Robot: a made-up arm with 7 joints.
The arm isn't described. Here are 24 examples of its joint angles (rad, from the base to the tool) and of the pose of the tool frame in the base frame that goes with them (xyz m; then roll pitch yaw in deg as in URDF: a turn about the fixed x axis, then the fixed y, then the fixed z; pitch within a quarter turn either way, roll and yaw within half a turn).
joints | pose
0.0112 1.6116 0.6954 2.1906 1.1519 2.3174 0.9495 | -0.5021 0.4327 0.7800 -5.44 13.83 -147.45
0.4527 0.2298 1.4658 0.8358 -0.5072 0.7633 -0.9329 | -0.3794 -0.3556 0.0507 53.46 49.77 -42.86
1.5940 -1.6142 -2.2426 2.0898 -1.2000 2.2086 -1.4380 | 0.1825 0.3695 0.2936 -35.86 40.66 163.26
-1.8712 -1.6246 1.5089 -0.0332 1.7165 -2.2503 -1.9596 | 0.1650 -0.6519 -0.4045 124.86 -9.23 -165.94
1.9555 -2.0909 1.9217 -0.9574 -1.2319 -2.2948 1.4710 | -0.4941 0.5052 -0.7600 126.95 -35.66 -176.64
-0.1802 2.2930 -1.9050 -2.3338 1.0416 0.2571 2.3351 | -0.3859 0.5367 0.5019 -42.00 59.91 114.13
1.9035 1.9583 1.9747 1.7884 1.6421 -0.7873 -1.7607 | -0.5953 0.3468 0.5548 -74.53 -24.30 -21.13
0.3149 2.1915 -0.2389 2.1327 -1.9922 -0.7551 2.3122 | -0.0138 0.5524 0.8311 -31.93 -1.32 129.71
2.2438 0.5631 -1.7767 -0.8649 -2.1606 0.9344 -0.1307 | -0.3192 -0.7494 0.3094 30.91 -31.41 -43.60
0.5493 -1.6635 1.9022 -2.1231 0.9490 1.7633 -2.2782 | 0.2147 0.2094 0.6285 -107.80 -1.03 -168.17
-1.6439 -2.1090 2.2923 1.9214 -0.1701 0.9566 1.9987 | -0.1715 -0.3731 0.6225 -102.93 -7.65 104.23
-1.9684 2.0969 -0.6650 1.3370 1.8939 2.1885 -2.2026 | -0.3556 -0.4503 0.1902 78.46 -31.64 -67.89
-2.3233 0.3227 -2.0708 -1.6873 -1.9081 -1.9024 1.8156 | 0.4331 0.3693 -0.1854 101.11 -7.44 112.11
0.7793 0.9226 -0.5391 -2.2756 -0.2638 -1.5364 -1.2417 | -0.8190 -0.2768 -0.1939 -155.35 -22.74 93.32
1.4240 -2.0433 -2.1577 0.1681 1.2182 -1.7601 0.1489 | -0.3214 1.0398 -0.3823 172.08 40.46 7.16
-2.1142 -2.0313 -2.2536 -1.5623 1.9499 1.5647 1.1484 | -0.1239 -0.9628 0.3433 -69.12 -55.89 107.55
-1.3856 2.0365 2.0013 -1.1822 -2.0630 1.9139 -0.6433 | -0.1287 -0.1202 0.0812 145.17 34.47 150.11
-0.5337 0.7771 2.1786 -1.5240 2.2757 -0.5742 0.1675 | -0.2587 0.2557 0.6581 -77.75 -18.61 71.94
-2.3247 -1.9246 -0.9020 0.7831 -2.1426 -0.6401 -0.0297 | 0.2320 -1.0807 0.5793 -111.46 31.23 -145.00
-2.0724 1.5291 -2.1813 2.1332 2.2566 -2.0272 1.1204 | -0.7202 -0.5949 0.8660 -13.68 -37.07 0.49
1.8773 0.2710 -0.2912 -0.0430 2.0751 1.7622 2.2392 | 0.0995 0.2770 -0.2465 169.90 -47.93 69.63
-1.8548 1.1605 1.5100 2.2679 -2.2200 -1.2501 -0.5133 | 0.0230 -0.2847 -0.2142 125.37 20.72 143.37
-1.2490 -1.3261 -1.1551 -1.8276 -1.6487 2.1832 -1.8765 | 0.2011 -0.2271 0.7911 -55.33 28.63 -169.55
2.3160 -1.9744 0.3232 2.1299 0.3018 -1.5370 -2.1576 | -0.2517 -0.3339 0.2047 -130.24 5.85 132.44
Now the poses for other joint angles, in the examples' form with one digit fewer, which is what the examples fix.
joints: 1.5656 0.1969 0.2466 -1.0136 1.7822 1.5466 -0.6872
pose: -0.036 -0.020 0.297 -22.3 57.5 -176.3
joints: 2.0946 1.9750 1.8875 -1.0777 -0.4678 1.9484 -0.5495
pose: -0.350 -0.093 0.577 -28.6 21.8 148.6
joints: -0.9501 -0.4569 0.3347 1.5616 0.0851 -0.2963 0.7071
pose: -0.061 0.040 -0.263 125.1 -8.8 -158.8
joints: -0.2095 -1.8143 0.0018 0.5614 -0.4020 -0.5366 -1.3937
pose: -0.623 -0.092 0.698 4.4 -44.7 -40.1
